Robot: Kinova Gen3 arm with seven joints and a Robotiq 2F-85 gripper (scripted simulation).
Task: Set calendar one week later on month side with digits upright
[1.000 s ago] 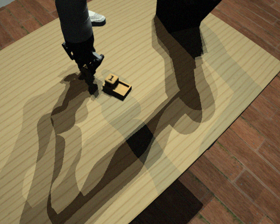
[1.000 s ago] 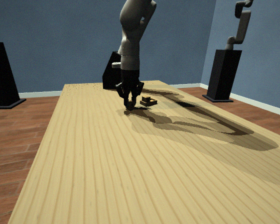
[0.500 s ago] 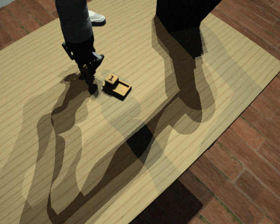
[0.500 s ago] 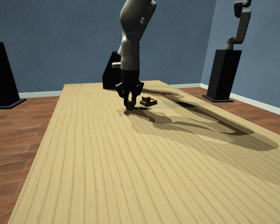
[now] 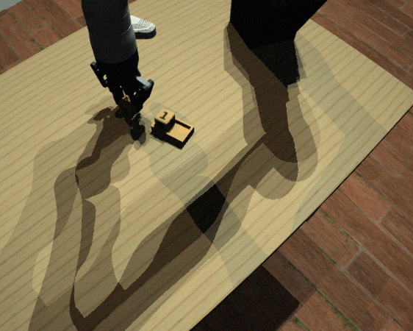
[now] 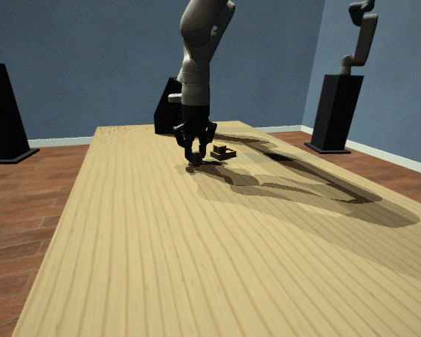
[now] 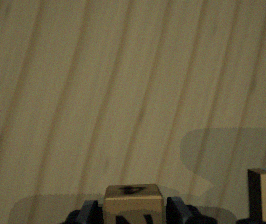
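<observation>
Now: hand 1 cm above the cube. Also, from my hand: wooden tray 9 cm to the left, 5 cm behind, 2 cm below.
</observation>
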